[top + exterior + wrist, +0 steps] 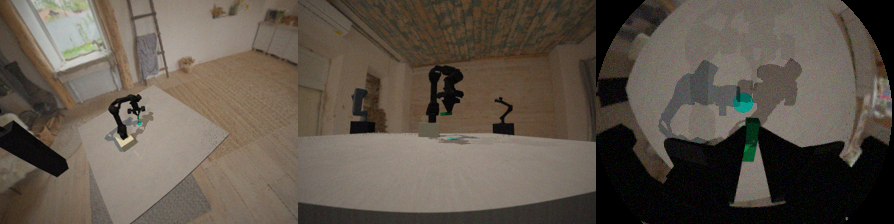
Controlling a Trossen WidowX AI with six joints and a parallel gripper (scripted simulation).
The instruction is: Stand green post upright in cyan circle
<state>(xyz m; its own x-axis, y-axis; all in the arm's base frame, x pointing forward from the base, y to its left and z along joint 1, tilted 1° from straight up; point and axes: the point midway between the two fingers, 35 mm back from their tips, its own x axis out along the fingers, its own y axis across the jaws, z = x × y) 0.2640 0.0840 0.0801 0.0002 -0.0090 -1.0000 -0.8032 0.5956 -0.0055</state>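
The cyan circle is 10 mm behind my gripper tip, 20 mm to the left of it and 140 mm below it. From my gripper tip the other things lie so: green post: 10 mm behind, 20 mm to the right.
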